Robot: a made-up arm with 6 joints. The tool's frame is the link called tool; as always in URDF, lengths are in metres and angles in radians. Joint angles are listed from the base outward.
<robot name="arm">
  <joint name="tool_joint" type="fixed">
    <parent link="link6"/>
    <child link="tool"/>
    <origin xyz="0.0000 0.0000 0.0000" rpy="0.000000 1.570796 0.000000"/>
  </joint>
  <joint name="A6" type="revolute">
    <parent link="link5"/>
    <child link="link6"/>
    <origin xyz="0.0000 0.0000 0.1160" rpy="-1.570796 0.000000 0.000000"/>
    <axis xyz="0 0 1"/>
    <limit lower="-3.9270" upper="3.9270"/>
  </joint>
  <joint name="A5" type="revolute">
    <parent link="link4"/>
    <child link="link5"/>
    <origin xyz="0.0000 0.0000 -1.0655" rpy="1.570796 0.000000 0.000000"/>
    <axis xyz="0 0 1"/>
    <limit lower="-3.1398" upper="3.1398"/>
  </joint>
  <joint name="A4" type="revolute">
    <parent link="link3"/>
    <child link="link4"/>
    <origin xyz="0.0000 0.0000 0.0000" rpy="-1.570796 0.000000 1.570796"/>
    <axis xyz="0 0 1"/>
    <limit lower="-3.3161" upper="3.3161"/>
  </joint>
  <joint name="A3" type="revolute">
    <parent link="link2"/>
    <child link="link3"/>
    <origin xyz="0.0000 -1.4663 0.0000" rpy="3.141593 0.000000 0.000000"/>
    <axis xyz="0 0 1"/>
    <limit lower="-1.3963" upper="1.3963"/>
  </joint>
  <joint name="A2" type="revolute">
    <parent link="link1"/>
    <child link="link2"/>
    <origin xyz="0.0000 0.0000 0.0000" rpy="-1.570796 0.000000 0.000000"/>
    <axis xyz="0 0 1"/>
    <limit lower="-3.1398" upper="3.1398"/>
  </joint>
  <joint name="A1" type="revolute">
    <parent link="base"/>
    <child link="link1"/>
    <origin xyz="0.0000 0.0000 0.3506"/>
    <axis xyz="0 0 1"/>
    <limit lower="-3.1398" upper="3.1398"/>
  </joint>
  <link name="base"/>
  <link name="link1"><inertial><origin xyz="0.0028 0.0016 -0.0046"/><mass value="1.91"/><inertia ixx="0.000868" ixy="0" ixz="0" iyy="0.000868" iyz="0" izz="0.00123"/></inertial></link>
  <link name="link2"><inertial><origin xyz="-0.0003 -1.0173 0.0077"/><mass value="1.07"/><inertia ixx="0.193" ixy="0" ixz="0" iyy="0.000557" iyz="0" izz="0.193"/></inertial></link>
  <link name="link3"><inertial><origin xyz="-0.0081 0.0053 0.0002"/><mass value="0.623"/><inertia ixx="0.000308" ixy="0" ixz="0" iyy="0.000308" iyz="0" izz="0.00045"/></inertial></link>
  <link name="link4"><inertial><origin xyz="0.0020 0.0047 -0.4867"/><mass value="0.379"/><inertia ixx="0.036" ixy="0" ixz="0" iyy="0.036" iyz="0" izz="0.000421"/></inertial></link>
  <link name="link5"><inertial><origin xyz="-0.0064 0.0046 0.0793"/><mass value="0.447"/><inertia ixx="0.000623" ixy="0" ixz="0" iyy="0.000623" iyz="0" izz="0.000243"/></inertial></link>
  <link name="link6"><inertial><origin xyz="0.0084 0.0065 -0.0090"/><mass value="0.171"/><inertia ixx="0.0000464" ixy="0" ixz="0" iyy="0.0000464" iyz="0" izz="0.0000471"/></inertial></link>
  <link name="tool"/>
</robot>
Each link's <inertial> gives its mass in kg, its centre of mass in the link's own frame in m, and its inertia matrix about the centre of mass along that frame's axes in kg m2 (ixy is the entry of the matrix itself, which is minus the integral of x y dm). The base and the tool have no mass. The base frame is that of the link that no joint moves.
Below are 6 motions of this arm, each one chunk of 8 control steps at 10 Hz.
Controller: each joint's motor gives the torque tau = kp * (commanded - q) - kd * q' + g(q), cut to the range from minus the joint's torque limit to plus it. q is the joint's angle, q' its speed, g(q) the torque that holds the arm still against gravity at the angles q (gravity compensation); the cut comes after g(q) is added. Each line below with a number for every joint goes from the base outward.
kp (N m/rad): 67 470 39 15 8.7 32
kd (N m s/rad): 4 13 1.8 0.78 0.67 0.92
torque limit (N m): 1 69 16 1.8 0.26 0.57
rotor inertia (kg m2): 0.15 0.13 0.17 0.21 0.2 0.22
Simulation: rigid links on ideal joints. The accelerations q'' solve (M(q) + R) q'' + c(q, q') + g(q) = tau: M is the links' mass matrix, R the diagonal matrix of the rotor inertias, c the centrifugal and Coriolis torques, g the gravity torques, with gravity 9.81 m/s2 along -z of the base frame. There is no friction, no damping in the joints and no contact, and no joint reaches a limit. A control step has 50 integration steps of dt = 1/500 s. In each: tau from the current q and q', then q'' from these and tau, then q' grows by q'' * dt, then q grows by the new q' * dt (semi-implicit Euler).
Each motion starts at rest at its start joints. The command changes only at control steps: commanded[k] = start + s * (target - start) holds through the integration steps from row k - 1 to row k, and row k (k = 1, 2, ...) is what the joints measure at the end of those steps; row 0 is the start. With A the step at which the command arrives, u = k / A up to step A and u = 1 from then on. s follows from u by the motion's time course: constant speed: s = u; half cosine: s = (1 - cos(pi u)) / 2; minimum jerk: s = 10 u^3 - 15 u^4 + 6 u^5; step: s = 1 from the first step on.
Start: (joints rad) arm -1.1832 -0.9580 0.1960 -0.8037 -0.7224 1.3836
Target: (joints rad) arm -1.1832 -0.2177 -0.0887 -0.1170 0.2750 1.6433
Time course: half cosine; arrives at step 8
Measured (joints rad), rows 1 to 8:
1: -1.1834 -0.9472 0.2038 -0.7950 -0.7164 1.3893
2: -1.1844 -0.8964 0.2352 -0.7529 -0.6993 1.4110
3: -1.1868 -0.7886 0.2842 -0.6539 -0.6715 1.4534
4: -1.1909 -0.6261 0.3259 -0.4952 -0.6332 1.5133
5: -1.1950 -0.4330 0.3195 -0.3029 -0.5839 1.5786
6: -1.1905 -0.2569 0.2136 -0.1270 -0.5217 1.6316
7: -1.1775 -0.1359 0.0052 -0.0192 -0.4440 1.6609
8: -1.1640 -0.0950 -0.2439 -0.0110 -0.3486 1.6646

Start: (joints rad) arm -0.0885 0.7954 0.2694 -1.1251 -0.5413 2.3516
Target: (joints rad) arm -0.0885 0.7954 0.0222 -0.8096 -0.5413 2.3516
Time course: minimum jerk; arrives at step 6
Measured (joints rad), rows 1 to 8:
1: -0.0884 0.7951 0.2675 -1.1216 -0.5413 2.3516
2: -0.0879 0.7934 0.2538 -1.0976 -0.5413 2.3515
3: -0.0867 0.7898 0.2139 -1.0300 -0.5413 2.3514
4: -0.0849 0.7869 0.1432 -0.9179 -0.5414 2.3514
5: -0.0836 0.7892 0.0558 -0.7980 -0.5415 2.3515
6: -0.0842 0.7976 -0.0215 -0.7250 -0.5416 2.3517
7: -0.0866 0.8066 -0.0677 -0.7259 -0.5412 2.3519
8: -0.0902 0.8096 -0.0768 -0.7792 -0.5406 2.3519

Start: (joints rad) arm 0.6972 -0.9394 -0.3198 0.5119 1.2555 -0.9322
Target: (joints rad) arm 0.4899 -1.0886 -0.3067 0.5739 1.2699 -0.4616
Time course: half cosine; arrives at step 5
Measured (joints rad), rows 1 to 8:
1: 0.6951 -0.9453 -0.3223 0.5134 1.2558 -0.9188
2: 0.6892 -0.9718 -0.3313 0.5203 1.2571 -0.8792
3: 0.6803 -1.0258 -0.3427 0.5357 1.2602 -0.8134
4: 0.6689 -1.0903 -0.3411 0.5574 1.2647 -0.7213
5: 0.6547 -1.1315 -0.3148 0.5784 1.2695 -0.6029
6: 0.6370 -1.1290 -0.2697 0.5916 1.2729 -0.4609
7: 0.6149 -1.0976 -0.2300 0.5951 1.2742 -0.3318
8: 0.5880 -1.0699 -0.2243 0.5913 1.2738 -0.2287

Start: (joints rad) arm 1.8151 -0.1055 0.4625 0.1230 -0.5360 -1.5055
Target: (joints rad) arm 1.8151 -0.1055 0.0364 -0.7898 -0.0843 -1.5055
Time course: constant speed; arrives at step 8
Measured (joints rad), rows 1 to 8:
1: 1.8150 -0.1078 0.4516 0.0907 -0.5293 -1.5054
2: 1.8142 -0.1129 0.4182 -0.0061 -0.5094 -1.5053
3: 1.8127 -0.1165 0.3636 -0.1569 -0.4765 -1.5053
4: 1.8117 -0.1145 0.2942 -0.3252 -0.4305 -1.5054
5: 1.8125 -0.1072 0.2152 -0.4775 -0.3713 -1.5055
6: 1.8149 -0.0989 0.1324 -0.6000 -0.2989 -1.5056
7: 1.8173 -0.0944 0.0527 -0.6996 -0.2133 -1.5056
8: 1.8178 -0.0957 -0.0155 -0.7930 -0.1185 -1.5056

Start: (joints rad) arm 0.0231 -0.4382 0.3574 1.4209 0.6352 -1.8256
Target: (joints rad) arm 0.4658 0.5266 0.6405 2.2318 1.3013 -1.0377
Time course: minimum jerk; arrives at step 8
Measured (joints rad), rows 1 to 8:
1: 0.0258 -0.4319 0.3659 1.4248 0.6372 -1.8183
2: 0.0386 -0.3861 0.4249 1.4536 0.6465 -1.7930
3: 0.0753 -0.2618 0.5776 1.5365 0.6670 -1.7410
4: 0.1508 -0.0477 0.8179 1.6826 0.6988 -1.6629
5: 0.2106 0.2271 1.0543 1.8876 0.7427 -1.5595
6: 0.2383 0.4723 1.0751 2.1209 0.7997 -1.4313
7: 0.2558 0.6226 0.7940 2.3071 0.8706 -1.2784
8: 0.2704 0.7248 0.4361 2.4270 0.9564 -1.1000

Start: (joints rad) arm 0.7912 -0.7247 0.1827 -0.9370 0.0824 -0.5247
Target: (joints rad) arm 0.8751 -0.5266 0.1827 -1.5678 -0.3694 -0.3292
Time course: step
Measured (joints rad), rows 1 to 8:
1: 0.7939 -0.6735 0.2321 -0.9815 0.0752 -0.5116
2: 0.8042 -0.5446 0.3400 -1.1092 0.0540 -0.4725
3: 0.8302 -0.4442 0.3598 -1.3176 0.0198 -0.4076
4: 0.8699 -0.4359 0.2208 -1.5750 -0.0270 -0.3213
5: 0.8981 -0.4910 0.0317 -1.7700 -0.0865 -0.2515
6: 0.9122 -0.5489 -0.0803 -1.8745 -0.1594 -0.2090
7: 0.9168 -0.5668 -0.0772 -1.8839 -0.2459 -0.1937
8: 0.9132 -0.5405 0.0360 -1.7983 -0.3425 -0.2054

